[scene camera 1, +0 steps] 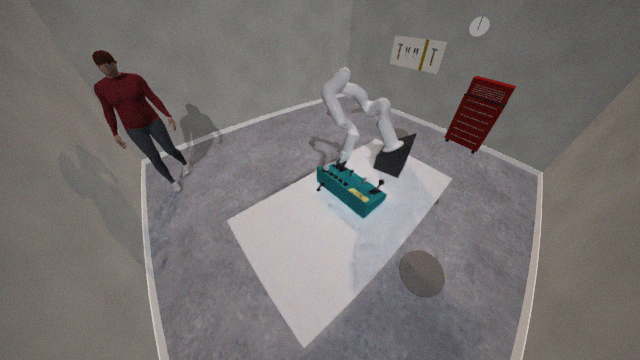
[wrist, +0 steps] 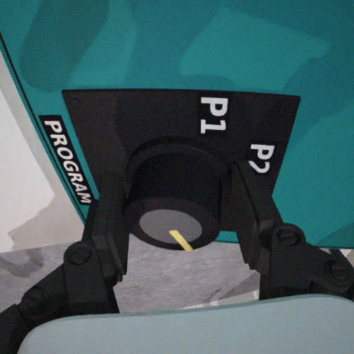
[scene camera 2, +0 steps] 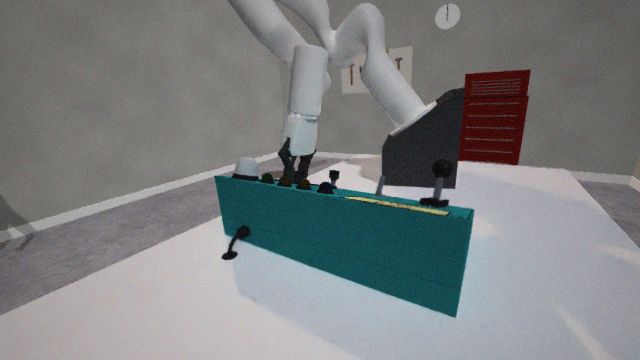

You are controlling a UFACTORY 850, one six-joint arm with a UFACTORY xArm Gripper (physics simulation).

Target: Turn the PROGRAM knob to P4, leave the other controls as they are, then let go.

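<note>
The PROGRAM knob (wrist: pixel 172 182) is black with a grey cap and a yellow pointer line. In the wrist view the line points to the lower right, past the P2 label (wrist: pixel 261 156). The P1 label (wrist: pixel 214 115) is at the upper right of the knob; P3 and P4 do not show. My gripper (scene camera 1: pixel 341 167) (scene camera 2: pixel 295 179) (wrist: pixel 177 188) is shut on the knob, one finger on each side. The knob is on top of a teal control box (scene camera 1: pixel 345 194) (scene camera 2: pixel 345 240) (wrist: pixel 280 45). Which position the pointer marks, I cannot tell.
Beside the gripper on the box are a white dome (scene camera 2: pixel 247 167), several small buttons and a black toggle (scene camera 2: pixel 334 176). Farther right are a grey lever (scene camera 2: pixel 381 185) and a black ball-topped lever (scene camera 2: pixel 442 168). A black crank (scene camera 2: pixel 243 232) sticks out in front. A person (scene camera 1: pixel 129 100) stands at left.
</note>
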